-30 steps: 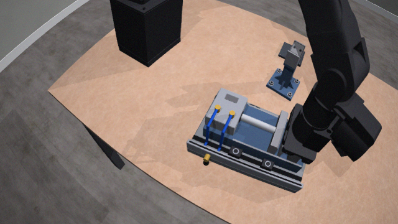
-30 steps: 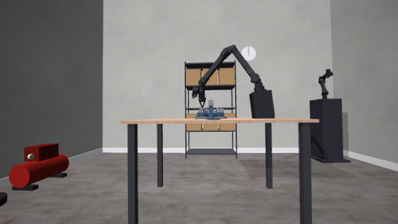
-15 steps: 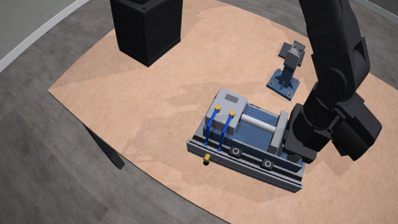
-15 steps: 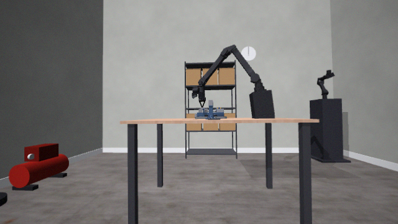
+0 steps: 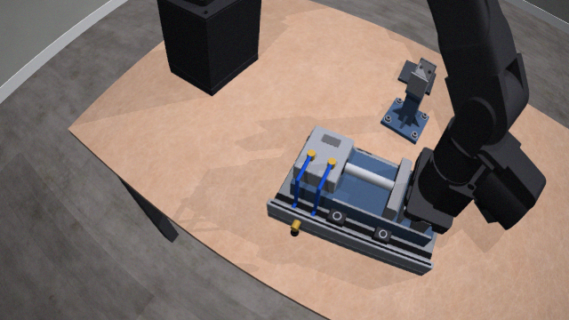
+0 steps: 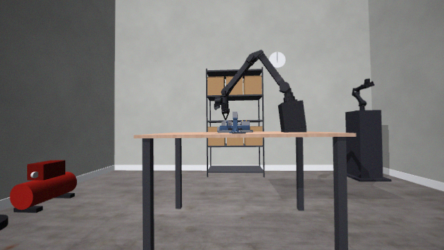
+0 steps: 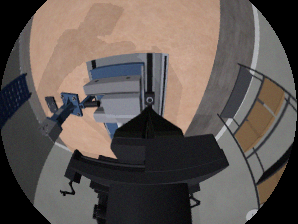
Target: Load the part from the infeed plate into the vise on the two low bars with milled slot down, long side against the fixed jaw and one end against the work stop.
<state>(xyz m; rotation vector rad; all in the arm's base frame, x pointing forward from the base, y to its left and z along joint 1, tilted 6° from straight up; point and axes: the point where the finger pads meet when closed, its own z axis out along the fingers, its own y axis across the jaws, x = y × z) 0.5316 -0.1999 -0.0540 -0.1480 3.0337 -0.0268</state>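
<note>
My hand is 4 cm to the right of the grey part and 3 cm above it. Round my hand: moving jaw: 4 cm behind, 6 cm to the left, 5 cm below; then fixed jaw: 2 cm ahead, 7 cm to the left, 5 cm below; then work stop: 1 cm behind, 11 cm to the left, 3 cm below.
</note>
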